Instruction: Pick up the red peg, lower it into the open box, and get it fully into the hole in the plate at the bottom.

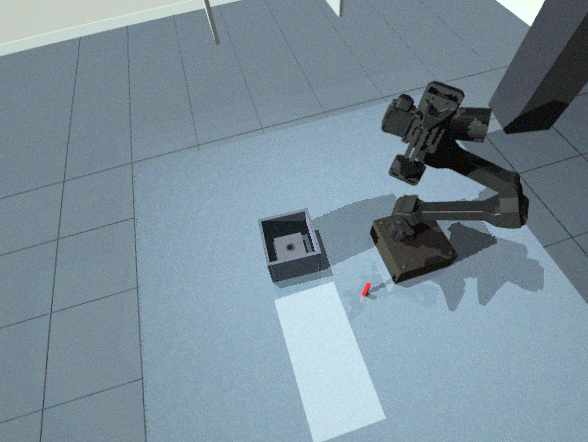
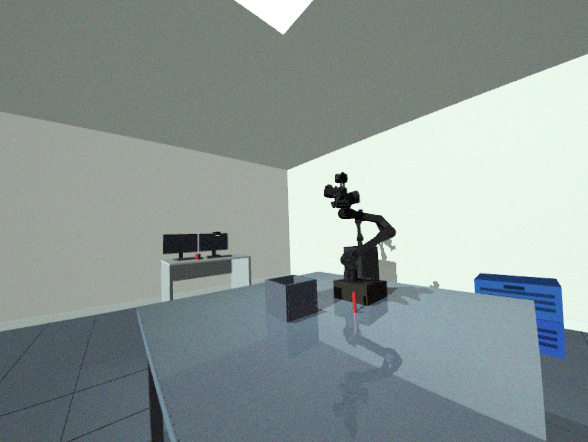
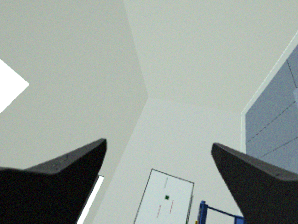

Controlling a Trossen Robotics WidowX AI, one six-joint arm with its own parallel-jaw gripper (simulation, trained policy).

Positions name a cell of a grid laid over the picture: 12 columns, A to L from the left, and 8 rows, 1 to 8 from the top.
Labels:
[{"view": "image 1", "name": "my gripper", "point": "I3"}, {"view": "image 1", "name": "dark box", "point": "G5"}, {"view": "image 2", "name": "dark box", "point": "F6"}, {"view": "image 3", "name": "my gripper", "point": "G6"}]

